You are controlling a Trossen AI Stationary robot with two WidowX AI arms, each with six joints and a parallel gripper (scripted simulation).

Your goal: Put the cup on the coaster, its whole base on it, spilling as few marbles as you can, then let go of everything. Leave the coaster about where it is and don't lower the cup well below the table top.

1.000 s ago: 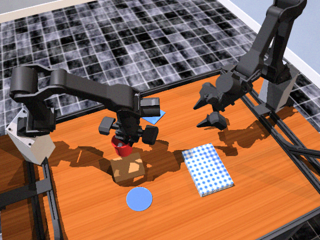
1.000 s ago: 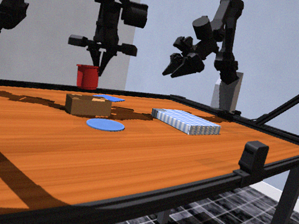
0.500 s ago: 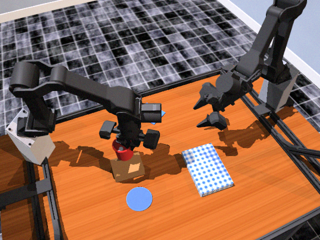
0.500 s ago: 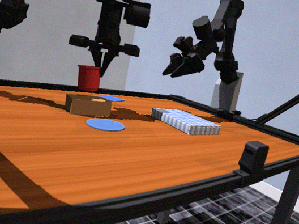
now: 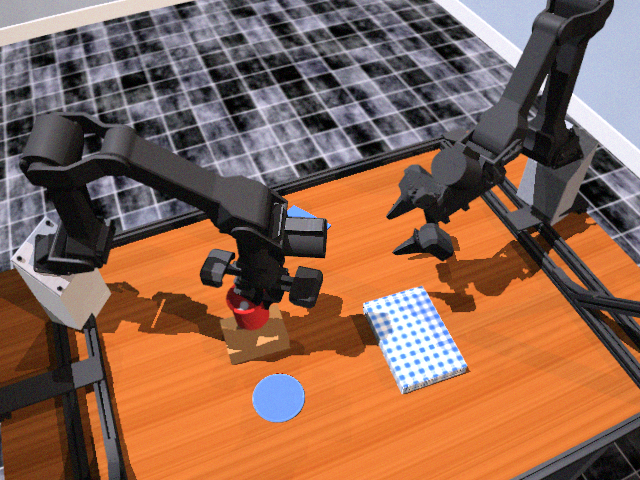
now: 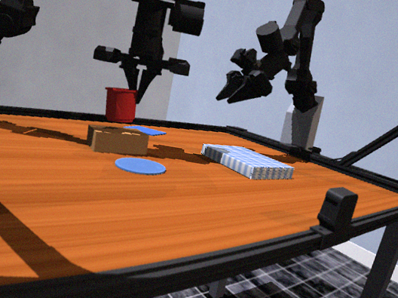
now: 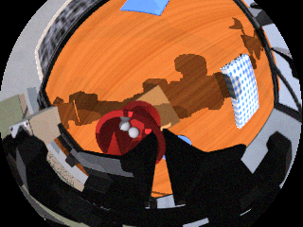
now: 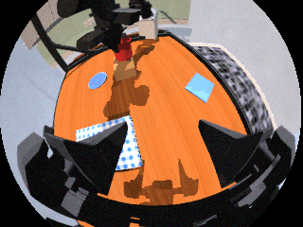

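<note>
Right now my left hand is 40 mm above the cup, 30 mm to the right of it and 10 mm short of it. Round my left hand: tan block (110 mm below, 30 mm to the left); flat blue square (240 mm ahead, 130 mm below, 120 mm to the right).
</note>
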